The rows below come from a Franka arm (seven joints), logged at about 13 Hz.
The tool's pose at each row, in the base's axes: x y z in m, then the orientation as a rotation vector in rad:
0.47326 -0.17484 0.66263 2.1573 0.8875 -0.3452
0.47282 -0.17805 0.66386 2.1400 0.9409 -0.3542
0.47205 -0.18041 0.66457 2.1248 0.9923 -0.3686
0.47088 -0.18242 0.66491 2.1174 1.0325 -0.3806
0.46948 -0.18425 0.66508 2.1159 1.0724 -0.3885
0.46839 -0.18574 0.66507 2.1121 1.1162 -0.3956
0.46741 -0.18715 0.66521 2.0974 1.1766 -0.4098
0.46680 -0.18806 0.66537 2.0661 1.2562 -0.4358
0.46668 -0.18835 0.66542 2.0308 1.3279 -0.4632
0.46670 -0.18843 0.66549 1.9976 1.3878 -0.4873
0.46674 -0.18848 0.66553 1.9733 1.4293 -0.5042
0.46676 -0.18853 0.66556 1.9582 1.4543 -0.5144
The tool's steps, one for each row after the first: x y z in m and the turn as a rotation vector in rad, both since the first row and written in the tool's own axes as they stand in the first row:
-0.00248 0.00187 0.00153 -0.0044 0.0098 -0.0434
-0.00453 0.00283 0.00277 -0.0043 0.0165 -0.0867
-0.00652 0.00315 0.00399 0.0005 0.0231 -0.1198
-0.00850 0.00313 0.00518 0.0094 0.0341 -0.1502
-0.01001 0.00306 0.00624 0.0171 0.0467 -0.1833
-0.01147 0.00312 0.00716 0.0222 0.0585 -0.2322
-0.01243 0.00321 0.00770 0.0232 0.0663 -0.3013
-0.01268 0.00329 0.00788 0.0216 0.0694 -0.3665
-0.01274 0.00338 0.00789 0.0191 0.0708 -0.4223
-0.01275 0.00345 0.00790 0.0173 0.0715 -0.4614
-0.01278 0.00351 0.00792 0.0161 0.0719 -0.4851

